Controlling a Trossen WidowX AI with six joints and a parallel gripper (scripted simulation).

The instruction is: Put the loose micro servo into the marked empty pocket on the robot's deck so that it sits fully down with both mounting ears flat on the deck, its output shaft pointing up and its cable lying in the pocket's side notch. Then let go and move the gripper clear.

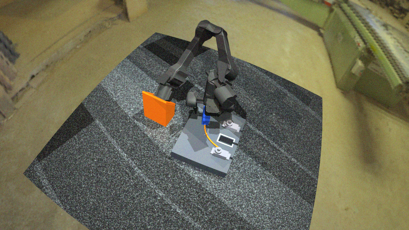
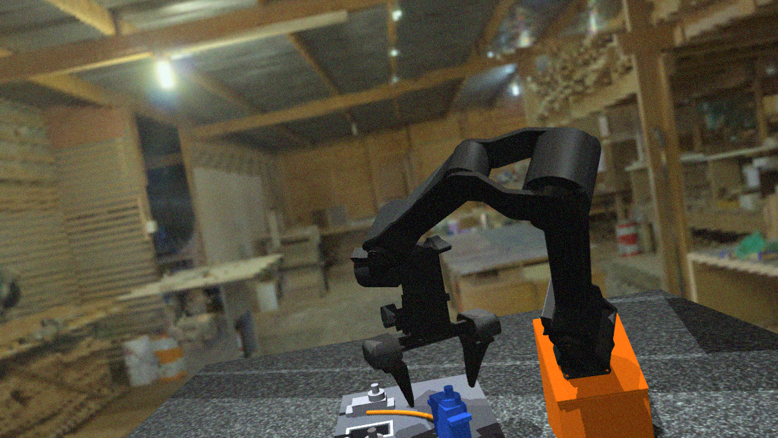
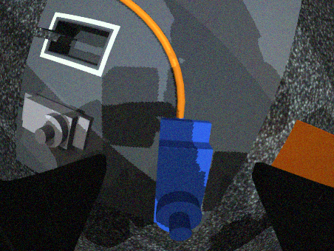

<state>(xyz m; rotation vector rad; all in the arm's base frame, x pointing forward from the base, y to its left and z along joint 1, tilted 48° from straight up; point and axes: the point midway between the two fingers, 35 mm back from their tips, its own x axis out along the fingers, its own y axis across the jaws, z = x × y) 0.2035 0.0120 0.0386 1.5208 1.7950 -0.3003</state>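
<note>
Now: the grey deck 10 mm ahead of my gripper tip, 50 mm to the right of it and 80 mm below it.
</note>
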